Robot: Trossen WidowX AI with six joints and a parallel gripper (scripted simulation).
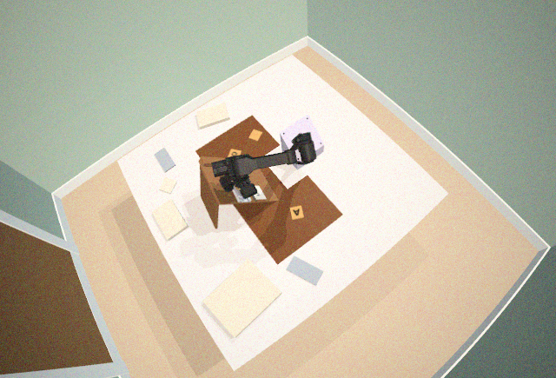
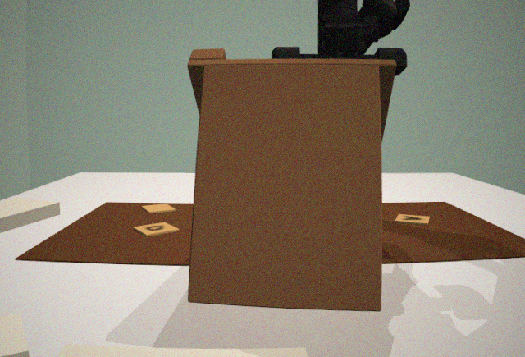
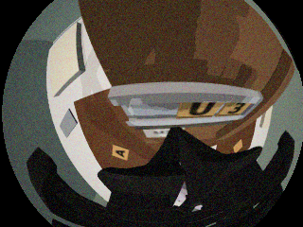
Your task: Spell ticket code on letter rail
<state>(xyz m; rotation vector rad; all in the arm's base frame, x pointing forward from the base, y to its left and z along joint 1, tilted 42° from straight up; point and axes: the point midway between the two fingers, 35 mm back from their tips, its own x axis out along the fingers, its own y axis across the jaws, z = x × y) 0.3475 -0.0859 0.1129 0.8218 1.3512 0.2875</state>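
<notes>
Now: gripper tip 5 cm past the white ticket, 2 cm to the right of it and 10 cm above it. The rest, counted from my gripper tip: brown mat: 16 cm behind, 4 cm to the right, 19 cm below.
</notes>
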